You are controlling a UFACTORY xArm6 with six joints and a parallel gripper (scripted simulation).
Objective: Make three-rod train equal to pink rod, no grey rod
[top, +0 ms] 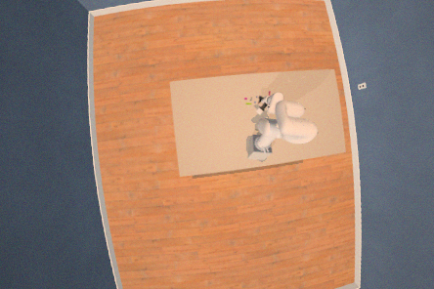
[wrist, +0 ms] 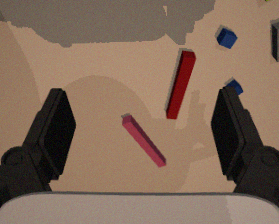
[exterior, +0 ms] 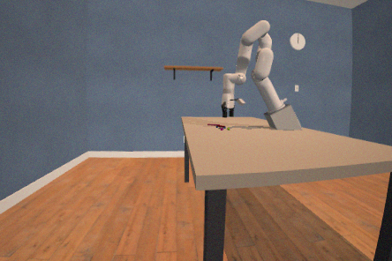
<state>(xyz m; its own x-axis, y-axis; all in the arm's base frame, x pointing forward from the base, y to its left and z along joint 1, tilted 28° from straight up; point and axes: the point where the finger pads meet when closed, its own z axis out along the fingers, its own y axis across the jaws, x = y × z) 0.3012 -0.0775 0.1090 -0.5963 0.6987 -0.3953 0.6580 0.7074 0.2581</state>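
The grey rod lies 7 cm ahead of my hand, 8 cm to the left of it and 7 cm below it. From my hand the other things lie so: red rod (5 cm ahead, 1 cm to the right, 7 cm below); pink rod (8 cm ahead, 9 cm to the right, 7 cm below); lime rod (4 cm ahead, 11 cm to the left, 7 cm below).
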